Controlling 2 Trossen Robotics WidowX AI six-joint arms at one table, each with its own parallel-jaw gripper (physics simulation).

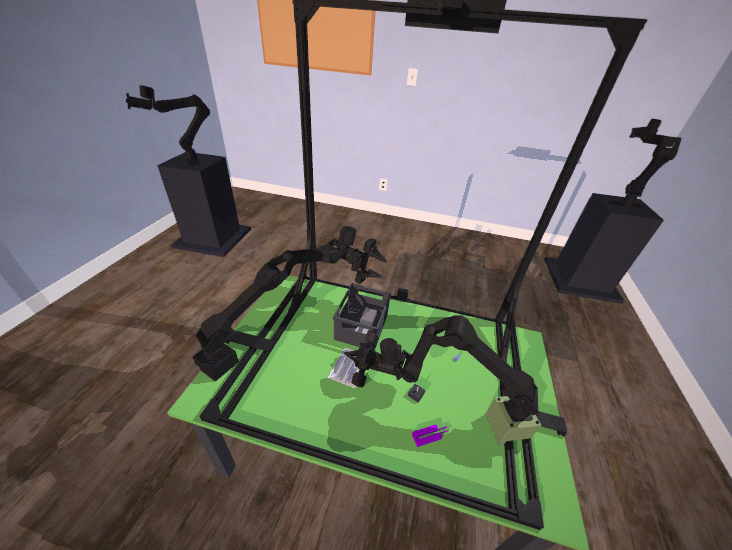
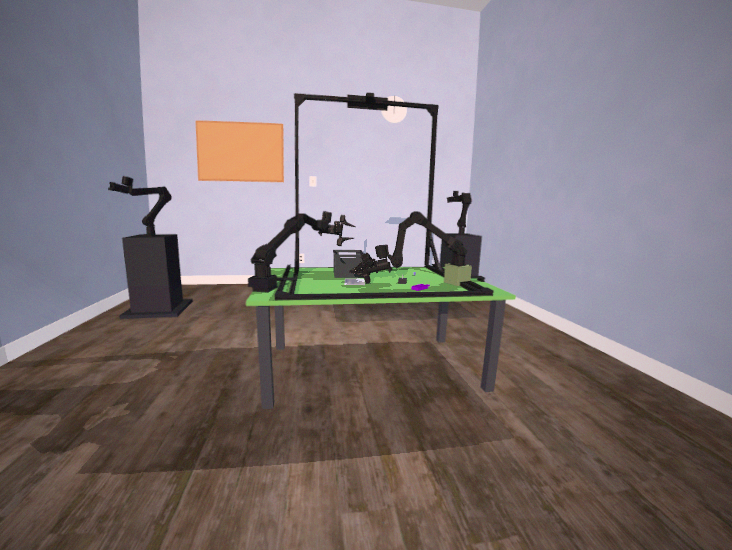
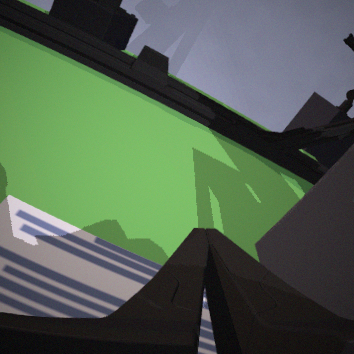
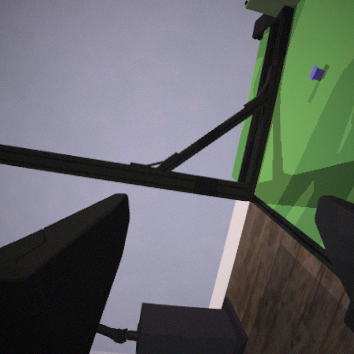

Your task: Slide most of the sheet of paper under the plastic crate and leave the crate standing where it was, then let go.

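The dark grey plastic crate (image 1: 352, 331) (image 2: 345, 264) (image 3: 316, 242) stands upright on the green table (image 1: 282, 404). The white sheet of paper (image 1: 342, 371) (image 2: 354, 282) (image 3: 53, 274), printed with dark lines, lies flat on the table just in front of the crate, and most of it is in the open. My left gripper (image 1: 359, 380) (image 2: 367, 277) (image 3: 203, 238) is shut on nothing, with its tips low over the paper's edge beside the crate. My right gripper (image 1: 372, 261) (image 2: 344, 232) (image 4: 223, 206) is open and empty, high above and behind the crate.
A small dark cube (image 1: 416, 392), a purple object (image 1: 429, 434) and a small blue block (image 1: 456, 358) (image 4: 317, 73) lie to the right of the paper. A tan box (image 1: 508, 420) sits at the left arm's base. A black frame (image 1: 306, 164) rings the table.
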